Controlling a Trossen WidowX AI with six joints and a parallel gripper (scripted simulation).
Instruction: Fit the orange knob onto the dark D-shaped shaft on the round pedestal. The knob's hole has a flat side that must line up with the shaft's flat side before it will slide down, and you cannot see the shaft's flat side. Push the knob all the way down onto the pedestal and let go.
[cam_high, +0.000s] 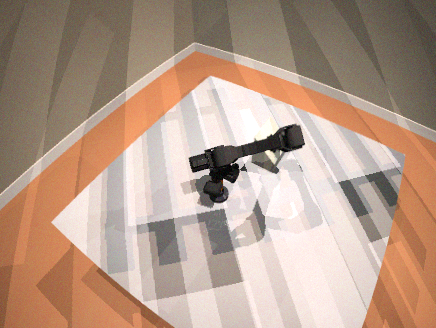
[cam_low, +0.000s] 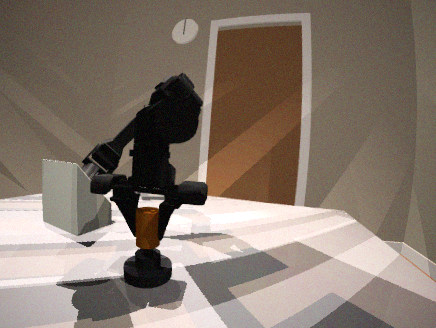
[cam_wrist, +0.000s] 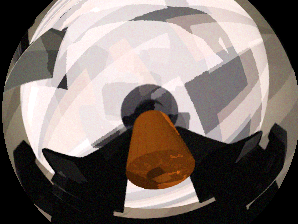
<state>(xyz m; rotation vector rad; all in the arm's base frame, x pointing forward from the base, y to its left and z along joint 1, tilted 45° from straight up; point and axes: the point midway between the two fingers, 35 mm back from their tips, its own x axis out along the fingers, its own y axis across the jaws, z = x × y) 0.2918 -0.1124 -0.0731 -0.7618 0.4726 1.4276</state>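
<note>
Now: gripper tip 20 mm below the orange knob. From my gripper tip the other things lie so: pedestal 40 mm below.
</note>
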